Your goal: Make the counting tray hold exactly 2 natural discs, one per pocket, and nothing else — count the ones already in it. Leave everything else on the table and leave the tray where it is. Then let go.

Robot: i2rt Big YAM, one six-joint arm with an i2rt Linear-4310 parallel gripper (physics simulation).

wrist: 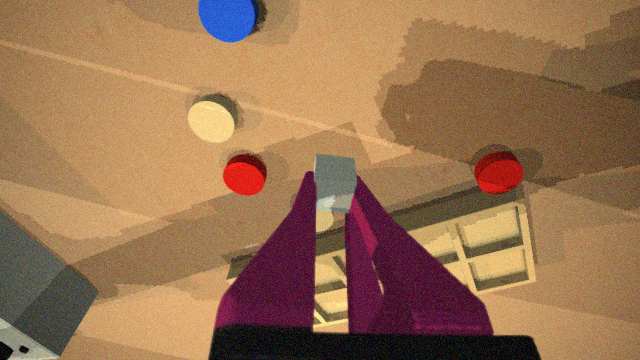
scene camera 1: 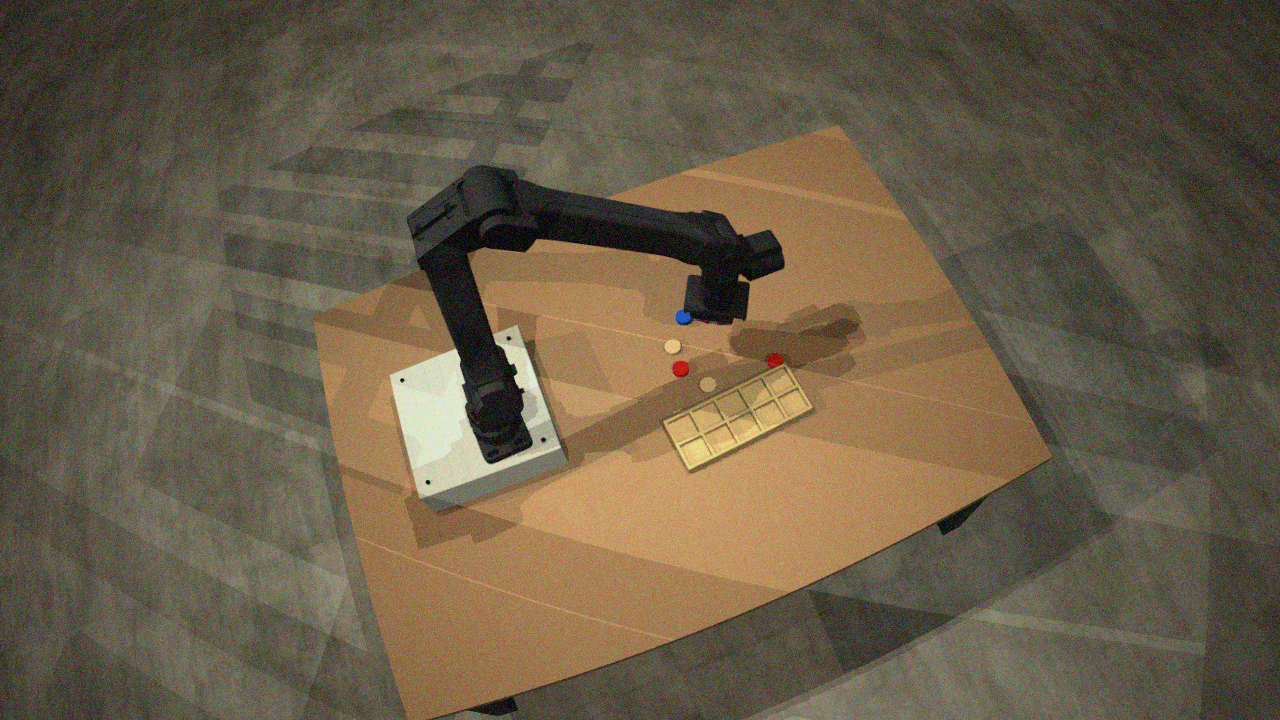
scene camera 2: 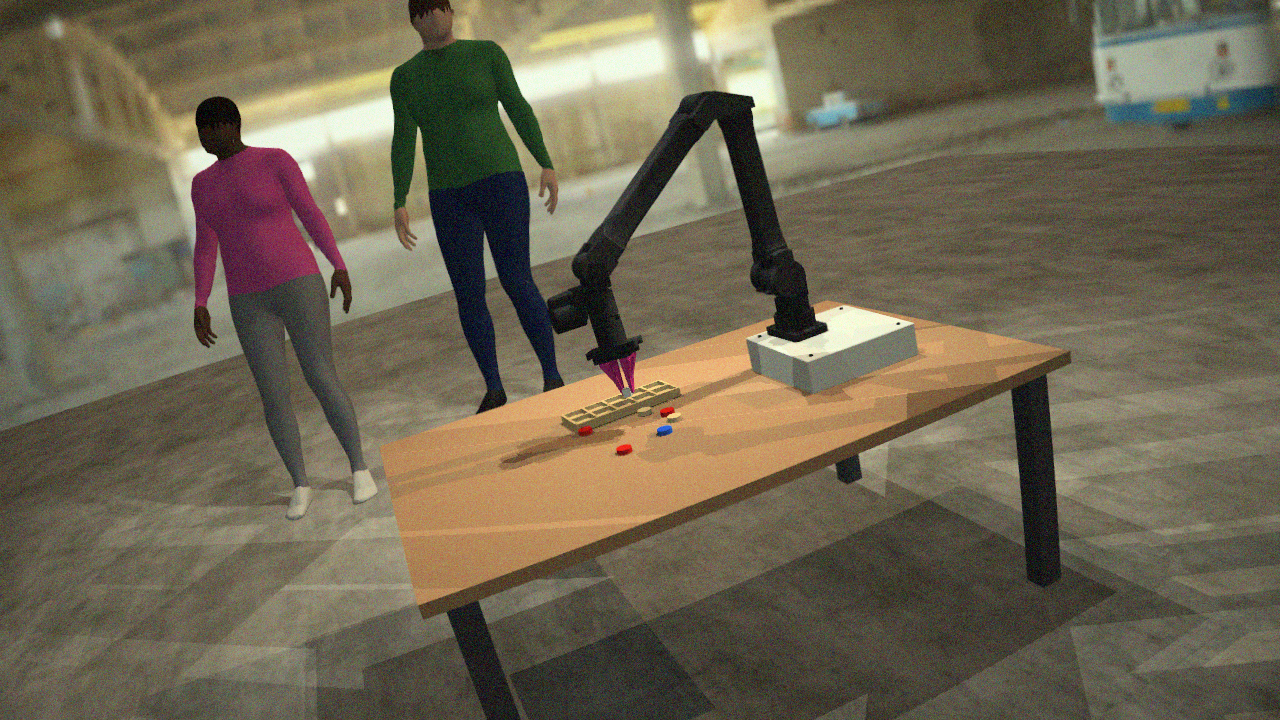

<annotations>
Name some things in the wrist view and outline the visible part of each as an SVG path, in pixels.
The gripper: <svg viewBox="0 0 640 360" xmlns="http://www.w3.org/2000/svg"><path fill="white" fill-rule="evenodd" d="M208 360L541 360L534 339L531 336L493 335L494 330L485 304L389 216L358 175L357 186L355 187L349 213L345 213L348 333L313 332L317 196L314 171L307 171L305 173L289 214L223 294L217 309Z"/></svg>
A small pale cube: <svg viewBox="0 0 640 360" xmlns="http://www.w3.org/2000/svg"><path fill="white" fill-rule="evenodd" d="M316 153L313 169L317 190L316 210L349 213L355 187L357 186L355 158Z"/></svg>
A counting tray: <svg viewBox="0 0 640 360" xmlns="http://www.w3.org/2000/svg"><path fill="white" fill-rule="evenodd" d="M252 258L231 263L226 281L232 284ZM345 231L316 239L313 328L348 322ZM536 282L525 199L517 186L502 194L488 194L480 191L392 217L395 222L475 295Z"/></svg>
</annotations>
